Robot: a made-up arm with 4 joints.
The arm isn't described. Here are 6 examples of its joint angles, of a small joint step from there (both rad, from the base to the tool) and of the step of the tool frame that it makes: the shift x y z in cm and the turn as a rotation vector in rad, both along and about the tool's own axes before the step.
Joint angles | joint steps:
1: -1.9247 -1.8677 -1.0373 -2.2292 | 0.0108 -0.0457 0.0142 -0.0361
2: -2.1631 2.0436 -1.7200 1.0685 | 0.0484 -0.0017 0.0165 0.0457
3: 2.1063 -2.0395 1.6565 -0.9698 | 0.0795 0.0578 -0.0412 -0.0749
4: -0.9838 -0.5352 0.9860 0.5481 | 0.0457 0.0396 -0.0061 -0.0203
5: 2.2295 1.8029 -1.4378 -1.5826 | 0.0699 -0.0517 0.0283 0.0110
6: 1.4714 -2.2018 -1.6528 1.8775 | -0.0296 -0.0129 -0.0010 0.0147
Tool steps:
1: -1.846 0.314 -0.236 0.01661 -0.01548 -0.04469
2: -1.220 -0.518 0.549 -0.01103 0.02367 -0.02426
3: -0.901 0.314 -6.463 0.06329 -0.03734 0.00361
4: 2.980 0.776 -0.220 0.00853 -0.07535 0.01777
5: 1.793 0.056 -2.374 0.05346 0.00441 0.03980
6: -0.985 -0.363 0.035 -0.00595 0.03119 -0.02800
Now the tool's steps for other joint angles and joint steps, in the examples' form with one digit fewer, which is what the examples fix.
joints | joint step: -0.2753 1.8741 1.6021 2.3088 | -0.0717 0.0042 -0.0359 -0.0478
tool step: 2.30 -0.20 2.68 -0.0247 -0.0693 0.0216
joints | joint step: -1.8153 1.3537 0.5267 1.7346 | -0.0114 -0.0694 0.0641 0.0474
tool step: 4.78 1.28 -4.06 0.0198 0.1077 0.0802
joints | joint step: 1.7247 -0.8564 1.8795 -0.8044 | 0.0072 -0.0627 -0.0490 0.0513
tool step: -1.98 -0.75 5.44 -0.0723 0.0293 -0.0115
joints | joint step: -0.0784 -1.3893 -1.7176 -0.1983 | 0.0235 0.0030 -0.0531 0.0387
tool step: 0.14 -0.32 2.49 -0.0299 0.0434 0.0032
